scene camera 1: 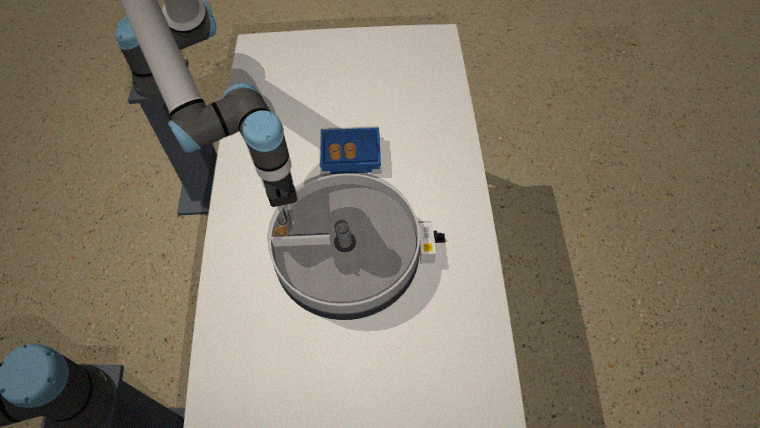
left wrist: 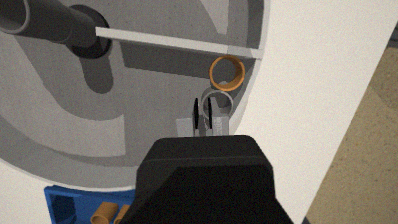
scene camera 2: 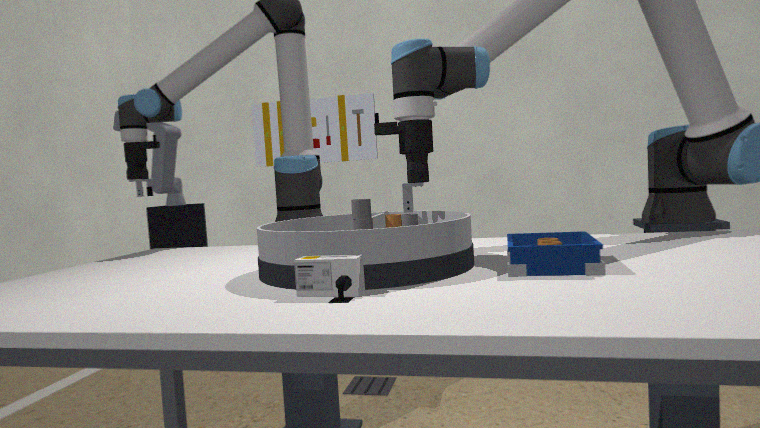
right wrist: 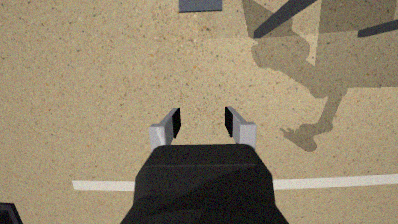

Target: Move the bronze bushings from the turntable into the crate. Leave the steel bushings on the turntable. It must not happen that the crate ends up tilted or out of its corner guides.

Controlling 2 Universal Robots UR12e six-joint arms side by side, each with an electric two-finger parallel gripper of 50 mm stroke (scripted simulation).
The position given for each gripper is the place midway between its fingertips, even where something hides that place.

In view: the left gripper [scene camera 2: 408,212], the right gripper [scene camera 2: 145,196], a blue crate [scene camera 2: 541,260] and a steel bushing [left wrist: 83,32].
The blue crate shows as well in scene camera 1 [scene camera 1: 367,140]. The left gripper shows as well in the left wrist view [left wrist: 203,107]. The right gripper also shows in the right wrist view [right wrist: 202,116]. The right wrist view misses the blue crate: it is out of frame.
